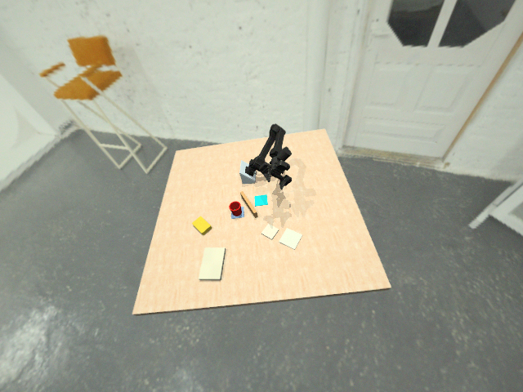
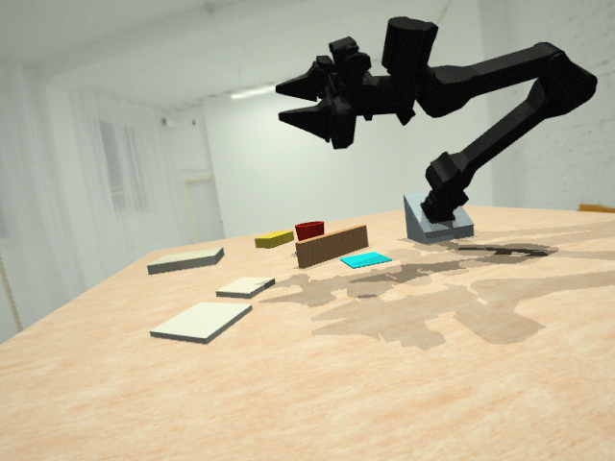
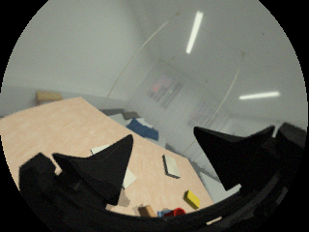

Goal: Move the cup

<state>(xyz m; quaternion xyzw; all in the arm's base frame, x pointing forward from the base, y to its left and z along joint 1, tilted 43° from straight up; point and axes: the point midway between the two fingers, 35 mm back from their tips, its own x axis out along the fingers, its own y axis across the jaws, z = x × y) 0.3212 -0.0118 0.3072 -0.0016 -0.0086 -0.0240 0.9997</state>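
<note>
Now: the red cup 270 mm to the right of my gripper tip, 260 mm below it and 50 mm behind it. From my gripper tip the other things lie so: blue pad (310 mm below, 270 mm to the right, 50 mm behind); then teal pad (310 mm below, 140 mm behind, 120 mm to the right); then wooden bar (280 mm below, 190 mm to the right, 90 mm behind).
</note>
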